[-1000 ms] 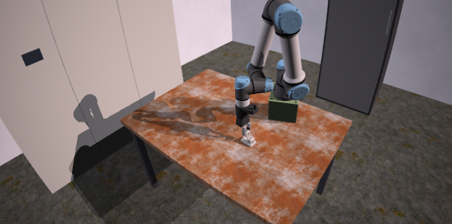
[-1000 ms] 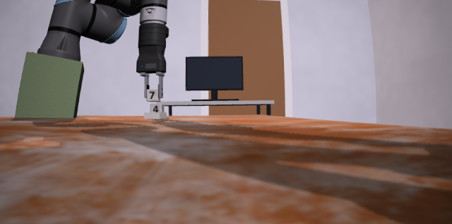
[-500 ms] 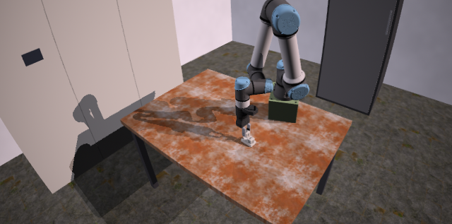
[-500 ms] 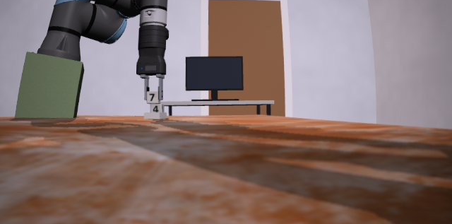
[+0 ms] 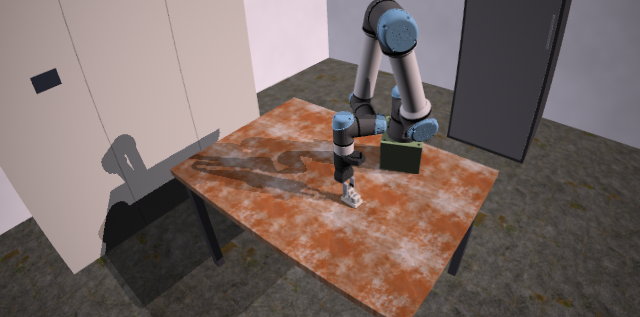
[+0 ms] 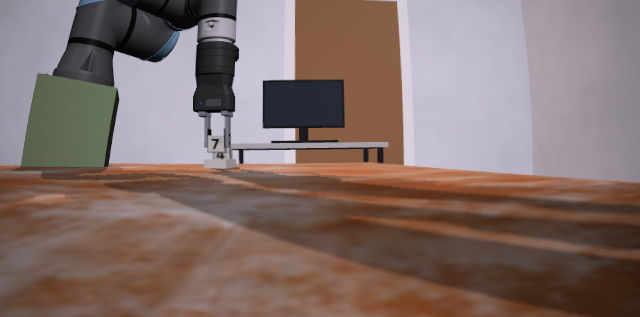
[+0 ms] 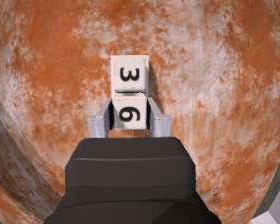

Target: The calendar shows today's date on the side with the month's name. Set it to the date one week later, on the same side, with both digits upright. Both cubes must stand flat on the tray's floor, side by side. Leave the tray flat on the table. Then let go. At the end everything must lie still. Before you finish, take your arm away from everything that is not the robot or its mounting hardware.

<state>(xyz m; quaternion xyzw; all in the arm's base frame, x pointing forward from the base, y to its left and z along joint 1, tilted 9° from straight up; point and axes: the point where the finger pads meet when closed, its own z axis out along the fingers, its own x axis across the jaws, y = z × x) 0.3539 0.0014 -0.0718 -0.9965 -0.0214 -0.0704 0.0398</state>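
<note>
The white tray is 50 mm below my hand and 20 mm to the left of it.
</note>
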